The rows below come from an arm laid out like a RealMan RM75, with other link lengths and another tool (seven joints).
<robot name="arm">
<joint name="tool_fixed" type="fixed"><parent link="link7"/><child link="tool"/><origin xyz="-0.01 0.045 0.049" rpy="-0.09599 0 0.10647"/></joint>
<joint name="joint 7" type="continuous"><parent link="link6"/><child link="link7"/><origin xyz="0 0 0.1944"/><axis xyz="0 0 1"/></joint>
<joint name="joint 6" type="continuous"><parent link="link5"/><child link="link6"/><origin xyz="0 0 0"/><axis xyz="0 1 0"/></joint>
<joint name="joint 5" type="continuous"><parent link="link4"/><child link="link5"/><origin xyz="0 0 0.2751"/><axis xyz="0 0 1"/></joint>
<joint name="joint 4" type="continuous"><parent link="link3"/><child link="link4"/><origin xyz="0 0 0"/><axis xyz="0 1 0"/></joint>
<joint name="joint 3" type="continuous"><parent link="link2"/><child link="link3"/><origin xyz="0 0 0.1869"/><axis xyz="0 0 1"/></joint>
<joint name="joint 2" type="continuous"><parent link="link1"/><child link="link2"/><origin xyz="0 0 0"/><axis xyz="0 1 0"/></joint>
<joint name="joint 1" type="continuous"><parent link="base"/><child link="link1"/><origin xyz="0 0 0.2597"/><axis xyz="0 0 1"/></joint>
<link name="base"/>
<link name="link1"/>
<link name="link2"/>
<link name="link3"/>
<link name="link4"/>
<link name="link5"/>
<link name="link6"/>
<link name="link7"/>
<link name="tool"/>
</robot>
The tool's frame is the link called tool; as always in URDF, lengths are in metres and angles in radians. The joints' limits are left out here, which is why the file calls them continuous.
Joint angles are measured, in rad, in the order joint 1, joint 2, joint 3, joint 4, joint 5, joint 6, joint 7. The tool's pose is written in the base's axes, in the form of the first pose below.
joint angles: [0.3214, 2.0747, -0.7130, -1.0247, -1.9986, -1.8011, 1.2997]
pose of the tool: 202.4 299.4 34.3 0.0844 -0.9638 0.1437 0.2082
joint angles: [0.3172, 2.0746, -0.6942, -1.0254, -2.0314, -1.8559, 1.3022]
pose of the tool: 205.3 285.0 35.8 0.0617 -0.9652 0.1493 0.2057
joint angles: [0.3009, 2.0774, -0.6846, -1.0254, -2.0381, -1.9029, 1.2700]
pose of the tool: 207.6 270.6 36.8 0.0472 -0.9665 0.1393 0.2104
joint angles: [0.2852, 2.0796, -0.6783, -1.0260, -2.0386, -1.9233, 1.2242]
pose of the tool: 211.5 262.4 37.1 0.0464 -0.9683 0.1235 0.2119
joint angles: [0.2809, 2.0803, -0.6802, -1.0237, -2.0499, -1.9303, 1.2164]
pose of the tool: 213.9 258.3 35.4 0.0406 -0.9693 0.1238 0.2087
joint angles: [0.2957, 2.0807, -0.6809, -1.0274, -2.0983, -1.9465, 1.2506]
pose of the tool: 214.9 254.0 33.1 0.0191 -0.9709 0.1400 0.1934
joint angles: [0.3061, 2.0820, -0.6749, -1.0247, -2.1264, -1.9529, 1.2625]
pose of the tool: 216.0 252.4 31.6 0.0102 -0.9713 0.1478 0.1862
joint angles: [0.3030, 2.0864, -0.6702, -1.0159, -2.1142, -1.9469, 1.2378]
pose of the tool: 215.9 253.0 30.0 0.0167 -0.9709 0.1392 0.1940
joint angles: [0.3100, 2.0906, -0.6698, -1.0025, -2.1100, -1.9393, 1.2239]
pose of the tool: 214.1 254.7 26.6 0.0176 -0.9706 0.1336 0.1993
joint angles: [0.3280, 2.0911, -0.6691, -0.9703, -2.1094, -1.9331, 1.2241]
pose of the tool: 210.6 256.5 21.5 0.0108 -0.9686 0.1360 0.2078
